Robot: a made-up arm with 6 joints. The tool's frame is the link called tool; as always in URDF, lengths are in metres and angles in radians. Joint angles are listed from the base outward.
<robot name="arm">
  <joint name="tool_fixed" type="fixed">
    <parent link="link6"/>
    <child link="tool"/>
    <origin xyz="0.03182 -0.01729 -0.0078" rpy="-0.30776 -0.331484 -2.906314"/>
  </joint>
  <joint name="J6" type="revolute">
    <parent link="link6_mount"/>
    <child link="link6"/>
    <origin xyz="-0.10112 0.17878 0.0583" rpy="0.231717 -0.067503 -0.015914"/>
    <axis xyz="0 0 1"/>
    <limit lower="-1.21" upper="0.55"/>
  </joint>
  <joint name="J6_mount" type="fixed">
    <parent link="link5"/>
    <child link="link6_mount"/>
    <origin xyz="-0.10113 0.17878 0.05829" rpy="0 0 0"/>
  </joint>
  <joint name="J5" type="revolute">
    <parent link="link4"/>
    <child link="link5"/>
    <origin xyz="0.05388 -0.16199 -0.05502" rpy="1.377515 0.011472 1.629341"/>
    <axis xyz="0 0 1"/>
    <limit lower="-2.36" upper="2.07"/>
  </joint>
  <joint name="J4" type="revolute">
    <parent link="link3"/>
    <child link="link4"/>
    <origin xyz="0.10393 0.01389 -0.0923" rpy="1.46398 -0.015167 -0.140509"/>
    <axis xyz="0 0 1"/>
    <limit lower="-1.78" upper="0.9"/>
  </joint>
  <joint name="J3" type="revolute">
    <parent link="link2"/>
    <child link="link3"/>
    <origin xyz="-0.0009 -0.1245 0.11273" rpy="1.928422 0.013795 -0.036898"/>
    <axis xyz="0 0 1"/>
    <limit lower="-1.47" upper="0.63"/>
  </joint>
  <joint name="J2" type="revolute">
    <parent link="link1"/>
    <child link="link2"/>
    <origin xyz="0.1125 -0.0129 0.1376" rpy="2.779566 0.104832 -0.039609"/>
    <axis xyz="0 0 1"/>
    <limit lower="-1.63" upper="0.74"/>
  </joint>
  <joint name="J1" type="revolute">
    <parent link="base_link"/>
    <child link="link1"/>
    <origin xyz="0.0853 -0.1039 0.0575" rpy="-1.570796 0 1.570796"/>
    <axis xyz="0 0 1"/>
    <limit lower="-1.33" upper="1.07"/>
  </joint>
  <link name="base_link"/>
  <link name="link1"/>
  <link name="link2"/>
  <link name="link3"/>
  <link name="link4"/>
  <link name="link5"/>
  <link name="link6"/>
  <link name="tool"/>
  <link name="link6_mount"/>
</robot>
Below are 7 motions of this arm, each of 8 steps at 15 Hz.
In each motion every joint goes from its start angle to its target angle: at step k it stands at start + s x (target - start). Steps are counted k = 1, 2, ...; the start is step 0. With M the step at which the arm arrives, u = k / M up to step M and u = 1 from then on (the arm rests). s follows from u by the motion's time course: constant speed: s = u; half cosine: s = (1 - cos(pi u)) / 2; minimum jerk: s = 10 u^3 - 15 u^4 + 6 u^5.
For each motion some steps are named. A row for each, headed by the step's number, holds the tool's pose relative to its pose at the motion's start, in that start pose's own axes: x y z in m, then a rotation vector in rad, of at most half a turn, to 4 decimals.
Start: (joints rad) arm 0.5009 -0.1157 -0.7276 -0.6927 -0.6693 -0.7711
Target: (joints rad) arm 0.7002 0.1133 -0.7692 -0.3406 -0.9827 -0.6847
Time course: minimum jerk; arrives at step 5
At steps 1, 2, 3, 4, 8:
1: -0.0041 -0.0075 -0.0027 0.0164 0.0069 -0.0124
2: -0.0241 -0.0393 -0.0176 0.0898 0.0415 -0.0666
3: -0.0563 -0.0782 -0.0450 0.1930 0.1005 -0.1390
4: -0.0818 -0.1012 -0.0679 0.2659 0.1495 -0.1875
8: -0.0878 -0.1057 -0.0732 0.2821 0.1612 -0.1979

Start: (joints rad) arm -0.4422 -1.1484 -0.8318 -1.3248 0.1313 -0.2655
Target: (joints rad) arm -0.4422 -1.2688 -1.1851 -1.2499 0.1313 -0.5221
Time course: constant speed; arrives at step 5
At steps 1, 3, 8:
1: 0.0180 0.0165 0.0076 0.0027 -0.0259 0.0060
3: 0.0502 0.0520 0.0245 0.0120 -0.0735 0.0186
8: 0.0770 0.0907 0.0432 0.0263 -0.1146 0.0319

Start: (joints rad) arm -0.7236 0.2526 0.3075 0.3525 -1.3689 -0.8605
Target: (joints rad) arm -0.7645 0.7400 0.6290 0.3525 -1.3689 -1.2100
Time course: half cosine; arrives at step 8
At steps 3, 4, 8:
3: -0.0109 0.0206 0.0421 -0.1370 -0.0929 -0.0884
4: -0.0193 0.0370 0.0662 -0.2144 -0.1562 -0.1393
8: -0.0474 0.0906 0.1190 -0.3876 -0.3385 -0.2553

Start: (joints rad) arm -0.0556 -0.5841 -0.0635 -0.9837 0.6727 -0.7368
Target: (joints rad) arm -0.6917 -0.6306 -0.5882 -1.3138 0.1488 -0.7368
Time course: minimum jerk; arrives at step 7
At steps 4, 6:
4: -0.1303 0.1017 -0.2687 0.1602 0.6779 0.1269
6: -0.2545 0.1536 -0.3448 0.1918 1.0436 0.2447

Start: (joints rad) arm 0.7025 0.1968 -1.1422 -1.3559 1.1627 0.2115
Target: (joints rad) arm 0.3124 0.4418 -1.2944 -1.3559 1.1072 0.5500
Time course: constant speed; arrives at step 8
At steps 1, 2, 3, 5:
1: -0.0145 -0.0069 0.0005 0.0312 -0.0783 -0.0089
2: -0.0290 -0.0132 0.0005 0.0580 -0.1582 -0.0169
3: -0.0434 -0.0190 0.0001 0.0802 -0.2397 -0.0241
5: -0.0721 -0.0290 -0.0018 0.1103 -0.4061 -0.0360

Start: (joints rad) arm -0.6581 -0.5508 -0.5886 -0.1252 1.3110 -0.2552
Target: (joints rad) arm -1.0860 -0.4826 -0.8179 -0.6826 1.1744 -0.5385
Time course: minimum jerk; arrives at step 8
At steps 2, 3, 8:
2: -0.0398 -0.0054 -0.0526 0.0748 0.0484 -0.0967
3: -0.1085 0.0007 -0.1354 0.1983 0.1342 -0.2532
8: -0.3760 0.2012 -0.3808 0.7254 0.5548 -0.8410

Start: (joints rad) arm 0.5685 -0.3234 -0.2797 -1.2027 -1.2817 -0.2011
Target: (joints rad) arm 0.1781 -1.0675 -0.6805 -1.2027 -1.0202 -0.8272
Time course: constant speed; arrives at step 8
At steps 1, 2, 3, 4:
1: 0.0219 0.0150 0.0013 0.0067 -0.0297 -0.0263
2: 0.0438 0.0310 0.0051 0.0132 -0.0611 -0.0520
3: 0.0653 0.0480 0.0114 0.0197 -0.0940 -0.0772
4: 0.0863 0.0658 0.0203 0.0261 -0.1284 -0.1017

